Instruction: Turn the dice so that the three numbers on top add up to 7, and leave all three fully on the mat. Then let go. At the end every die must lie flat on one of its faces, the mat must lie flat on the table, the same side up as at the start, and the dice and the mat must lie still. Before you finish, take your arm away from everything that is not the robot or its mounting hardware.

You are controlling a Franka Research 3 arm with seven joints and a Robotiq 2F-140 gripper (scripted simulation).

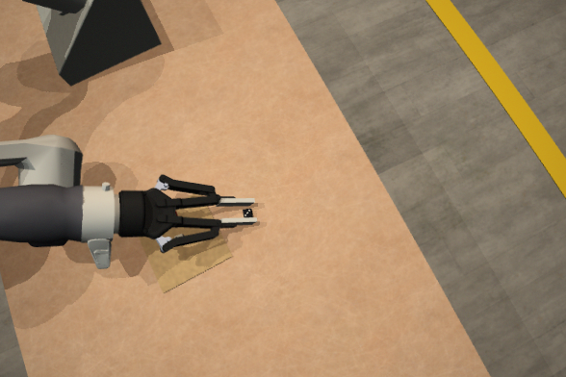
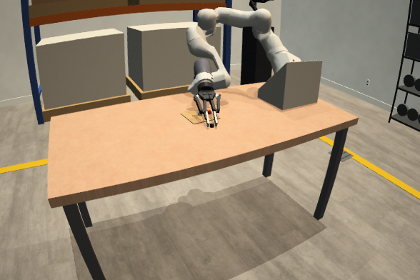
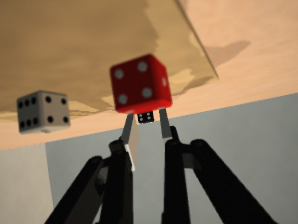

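Now: the black die 10 mm ahead of my hand, 20 mm to the left of it and 20 mm below it. Round my hand: red die (60 mm behind, 110 mm to the right, 20 mm below); then tan mat (10 mm behind, 110 mm to the right, 30 mm below); then white die (10 mm behind, 110 mm to the right, 20 mm below).
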